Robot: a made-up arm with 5 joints. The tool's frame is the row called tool.
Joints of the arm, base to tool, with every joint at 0 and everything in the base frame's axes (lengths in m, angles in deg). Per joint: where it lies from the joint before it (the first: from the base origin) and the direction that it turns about. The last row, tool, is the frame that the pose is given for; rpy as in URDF.
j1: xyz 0.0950 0.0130 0.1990 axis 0 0 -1
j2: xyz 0.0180 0.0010 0.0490 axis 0 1 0
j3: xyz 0.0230 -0.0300 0.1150 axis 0 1 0
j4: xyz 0.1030 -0.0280 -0.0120 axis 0 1 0
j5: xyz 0.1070 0.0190 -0.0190 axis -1 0 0
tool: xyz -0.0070 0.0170 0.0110 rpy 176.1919 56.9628 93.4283
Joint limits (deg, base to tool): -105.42..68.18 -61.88..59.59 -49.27..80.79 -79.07..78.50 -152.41..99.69
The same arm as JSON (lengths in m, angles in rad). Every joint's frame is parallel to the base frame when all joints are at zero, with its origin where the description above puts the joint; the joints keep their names.
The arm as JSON. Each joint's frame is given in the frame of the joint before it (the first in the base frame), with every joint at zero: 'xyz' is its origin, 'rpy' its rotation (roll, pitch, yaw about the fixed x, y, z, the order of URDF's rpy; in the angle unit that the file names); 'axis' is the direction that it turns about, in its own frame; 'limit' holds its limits. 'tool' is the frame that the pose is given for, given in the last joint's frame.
{
  "units": {
    "length": "m",
    "angle": "rad"
  },
  "joints": [
    {
      "name": "j1",
      "type": "revolute",
      "origin": {
        "xyz": [
          0.095,
          0.013,
          0.199
        ],
        "rpy": [
          0.0,
          0.0,
          0.0
        ]
      },
      "axis": "-z",
      "limit": {
        "lower": -1.8399,
        "upper": 1.19
      }
    },
    {
      "name": "j2",
      "type": "revolute",
      "origin": {
        "xyz": [
          0.018,
          0.001,
          0.049
        ],
        "rpy": [
          0.0,
          0.0,
          0.0
        ]
      },
      "axis": "+y",
      "limit": {
        "lower": -1.08,
        "upper": 1.04
      }
    },
    {
      "name": "j3",
      "type": "revolute",
      "origin": {
        "xyz": [
          0.023,
          -0.03,
          0.115
        ],
        "rpy": [
          0.0,
          0.0,
          0.0
        ]
      },
      "axis": "+y",
      "limit": {
        "lower": -0.8599,
        "upper": 1.4101
      }
    },
    {
      "name": "j4",
      "type": "revolute",
      "origin": {
        "xyz": [
          0.103,
          -0.028,
          -0.012
        ],
        "rpy": [
          0.0,
          0.0,
          0.0
        ]
      },
      "axis": "+y",
      "limit": {
        "lower": -1.38,
        "upper": 1.3701
      }
    },
    {
      "name": "j5",
      "type": "revolute",
      "origin": {
        "xyz": [
          0.107,
          0.019,
          -0.019
        ],
        "rpy": [
          0.0,
          0.0,
          0.0
        ]
      },
      "axis": "-x",
      "limit": {
        "lower": -2.6601,
        "upper": 1.7399
      }
    }
  ],
  "tool": {
    "origin": {
      "xyz": [
        -0.007,
        0.017,
        0.011
      ],
      "rpy": [
        3.0751,
        0.9942,
        1.6306
      ]
    }
  }
}

